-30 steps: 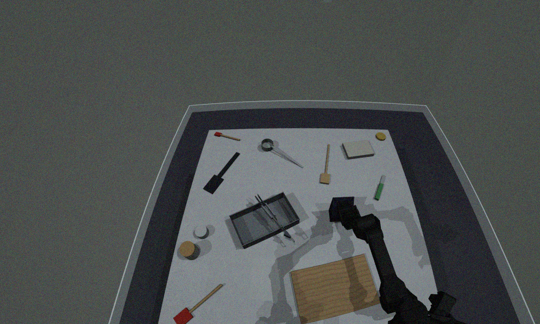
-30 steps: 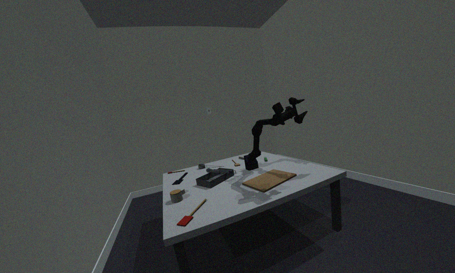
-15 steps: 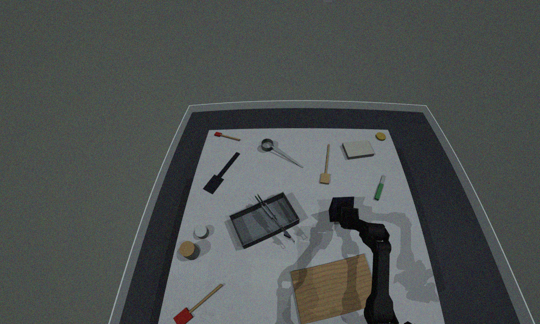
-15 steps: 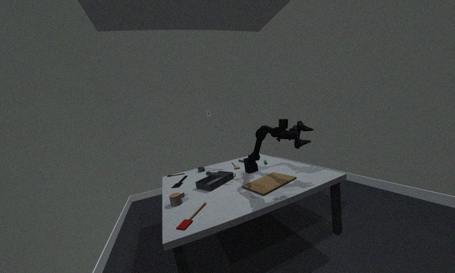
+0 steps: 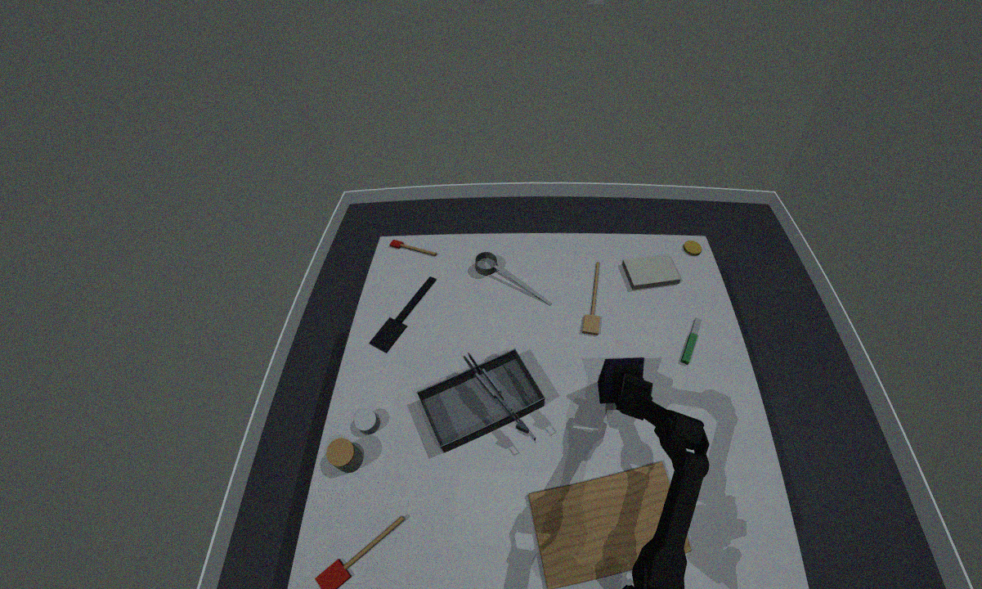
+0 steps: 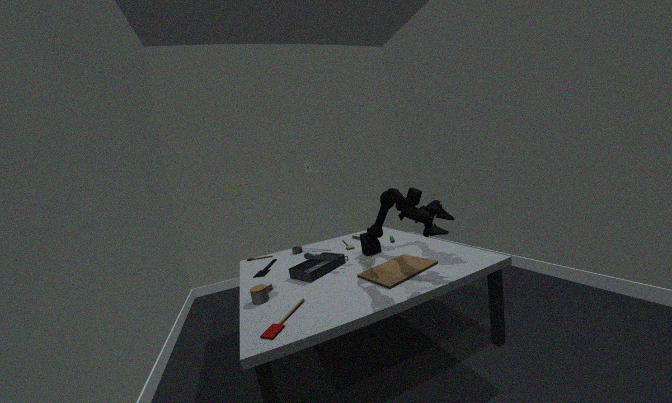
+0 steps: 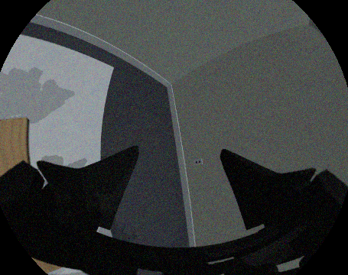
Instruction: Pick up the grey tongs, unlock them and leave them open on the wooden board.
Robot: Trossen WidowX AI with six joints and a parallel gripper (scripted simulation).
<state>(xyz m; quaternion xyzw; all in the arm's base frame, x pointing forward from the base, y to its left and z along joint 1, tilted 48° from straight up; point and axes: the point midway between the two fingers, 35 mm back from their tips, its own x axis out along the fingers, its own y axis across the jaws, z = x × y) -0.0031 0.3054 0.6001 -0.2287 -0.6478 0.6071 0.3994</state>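
Right now my gripper tip is 410 mm short of the dark roasting tin, 650 mm to the left of it and 220 mm above it. The rest, counted from my gripper tip: wooden board 90 mm ahead, 310 mm to the right, 250 mm below; then red spatula 720 mm ahead, 200 mm to the right, 250 mm below; then wooden-lidded jar 780 mm ahead, 470 mm to the right, 220 mm below.
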